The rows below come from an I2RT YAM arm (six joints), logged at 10 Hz.
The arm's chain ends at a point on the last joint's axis. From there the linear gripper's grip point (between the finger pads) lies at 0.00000 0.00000 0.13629 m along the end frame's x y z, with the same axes.
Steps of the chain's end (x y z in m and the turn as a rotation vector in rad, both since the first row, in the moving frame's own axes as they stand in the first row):
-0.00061 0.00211 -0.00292 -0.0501 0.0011 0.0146
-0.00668 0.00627 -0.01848 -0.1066 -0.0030 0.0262
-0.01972 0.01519 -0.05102 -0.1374 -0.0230 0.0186
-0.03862 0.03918 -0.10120 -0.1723 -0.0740 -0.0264
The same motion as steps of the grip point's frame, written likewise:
-0.00051 0.00894 -0.00309 -0.0501 0.0011 0.0146
-0.00728 0.02076 -0.01925 -0.1066 -0.0030 0.0262
-0.02302 0.03383 -0.05234 -0.1374 -0.0230 0.0186
-0.04834 0.06266 -0.10359 -0.1723 -0.0740 -0.0264

